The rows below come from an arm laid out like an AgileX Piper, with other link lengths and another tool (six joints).
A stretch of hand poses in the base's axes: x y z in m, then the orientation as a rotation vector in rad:
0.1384 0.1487 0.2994 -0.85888 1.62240 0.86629
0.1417 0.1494 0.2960 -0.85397 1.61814 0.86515
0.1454 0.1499 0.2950 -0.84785 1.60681 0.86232
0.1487 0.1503 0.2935 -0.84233 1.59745 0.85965
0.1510 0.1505 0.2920 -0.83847 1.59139 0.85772
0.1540 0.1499 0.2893 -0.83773 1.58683 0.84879
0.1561 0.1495 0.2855 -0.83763 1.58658 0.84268
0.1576 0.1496 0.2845 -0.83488 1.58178 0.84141
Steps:
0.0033 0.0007 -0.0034 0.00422 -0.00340 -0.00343
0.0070 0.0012 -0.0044 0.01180 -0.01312 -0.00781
0.0103 0.0016 -0.0059 0.01817 -0.02126 -0.01192
0.0126 0.0018 -0.0074 0.02235 -0.02660 -0.01488
0.0156 0.0012 -0.0101 0.02080 -0.03456 -0.01974
0.0177 0.0008 -0.0139 0.01809 -0.03776 -0.02312
0.0192 0.0009 -0.0149 0.02135 -0.04189 -0.02512

